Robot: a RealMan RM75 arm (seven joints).
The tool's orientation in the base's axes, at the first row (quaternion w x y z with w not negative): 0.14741, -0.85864, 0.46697, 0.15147
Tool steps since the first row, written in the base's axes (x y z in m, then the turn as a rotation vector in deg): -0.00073, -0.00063, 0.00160, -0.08, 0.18, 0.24; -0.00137, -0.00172, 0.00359, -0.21, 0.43, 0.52; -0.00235, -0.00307, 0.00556, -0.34, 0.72, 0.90; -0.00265, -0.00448, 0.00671, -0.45, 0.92, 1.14; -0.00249, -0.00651, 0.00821, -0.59, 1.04, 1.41; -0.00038, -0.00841, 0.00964, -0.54, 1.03, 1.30; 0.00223, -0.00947, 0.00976, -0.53, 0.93, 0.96; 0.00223, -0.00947, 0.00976, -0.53, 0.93, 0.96; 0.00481, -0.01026, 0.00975, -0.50, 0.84, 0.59
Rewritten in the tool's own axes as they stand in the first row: -0.00054, 0.00077, -0.00162, -0.27, -0.05, -0.14; -0.00084, 0.00165, -0.00378, -0.64, -0.10, -0.28; -0.00110, 0.00297, -0.00599, -1.08, -0.19, -0.49; -0.00065, 0.00383, -0.00755, -1.38, -0.23, -0.62; 0.00037, 0.00458, -0.00974, -1.65, -0.20, -0.80; 0.00234, 0.00362, -0.01205, -1.58, -0.22, -0.71; 0.00444, 0.00195, -0.01290, -1.36, -0.14, -0.44; 0.00444, 0.00195, -0.01290, -1.36, -0.14, -0.44; 0.00638, 0.00018, -0.01352, -1.13, -0.08, -0.14
